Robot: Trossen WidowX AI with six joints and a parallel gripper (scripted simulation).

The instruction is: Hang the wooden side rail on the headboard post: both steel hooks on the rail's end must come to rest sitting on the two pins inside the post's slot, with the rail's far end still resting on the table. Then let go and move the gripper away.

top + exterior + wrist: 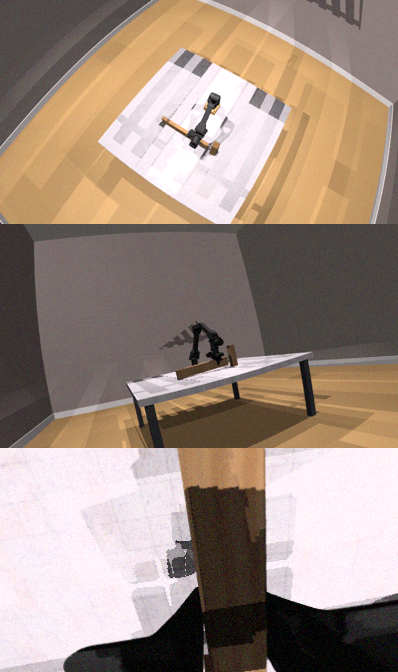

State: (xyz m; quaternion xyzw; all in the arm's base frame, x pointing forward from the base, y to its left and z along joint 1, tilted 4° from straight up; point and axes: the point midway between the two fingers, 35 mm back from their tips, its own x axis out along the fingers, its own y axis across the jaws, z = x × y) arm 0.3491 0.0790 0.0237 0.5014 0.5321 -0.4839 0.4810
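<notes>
Now: gripper tip 15 cm to the right of the headboard post and 4 cm below it.
</notes>
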